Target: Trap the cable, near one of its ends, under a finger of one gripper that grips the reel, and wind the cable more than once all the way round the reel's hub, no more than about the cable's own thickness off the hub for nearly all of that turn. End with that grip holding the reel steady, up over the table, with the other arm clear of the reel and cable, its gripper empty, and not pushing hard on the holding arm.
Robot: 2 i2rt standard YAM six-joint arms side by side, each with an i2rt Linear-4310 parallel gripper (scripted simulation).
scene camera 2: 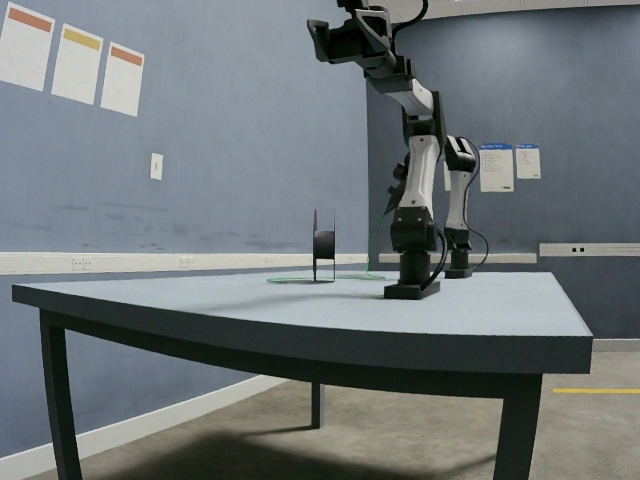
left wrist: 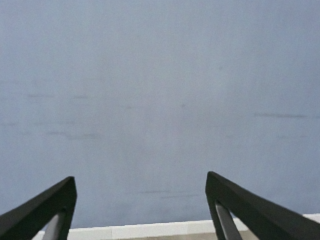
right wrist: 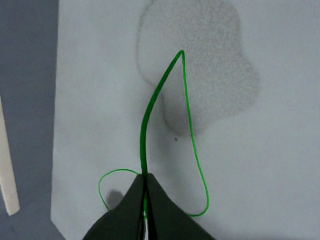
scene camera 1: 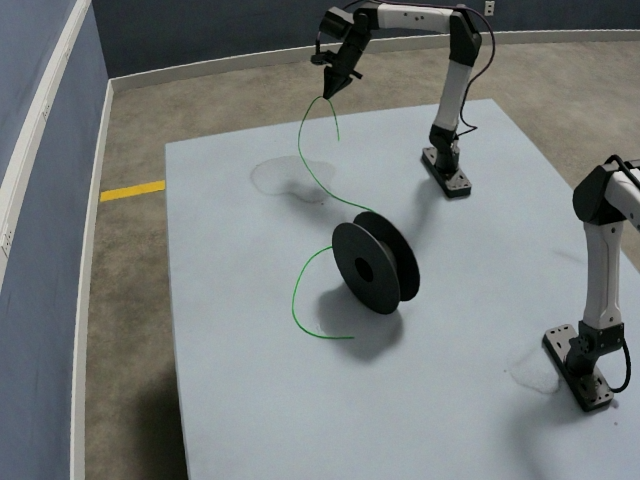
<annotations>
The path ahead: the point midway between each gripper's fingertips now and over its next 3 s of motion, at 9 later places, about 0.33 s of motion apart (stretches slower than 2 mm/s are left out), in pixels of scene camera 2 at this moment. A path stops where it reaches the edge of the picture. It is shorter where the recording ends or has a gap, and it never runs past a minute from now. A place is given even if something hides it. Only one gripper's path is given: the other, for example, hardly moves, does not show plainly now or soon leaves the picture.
The left gripper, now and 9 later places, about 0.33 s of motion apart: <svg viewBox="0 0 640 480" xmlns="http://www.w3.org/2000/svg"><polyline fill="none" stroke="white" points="330,18 320,21 290,32 249,55 215,85 204,121 218,147 246,167 275,178 300,185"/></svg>
</annotations>
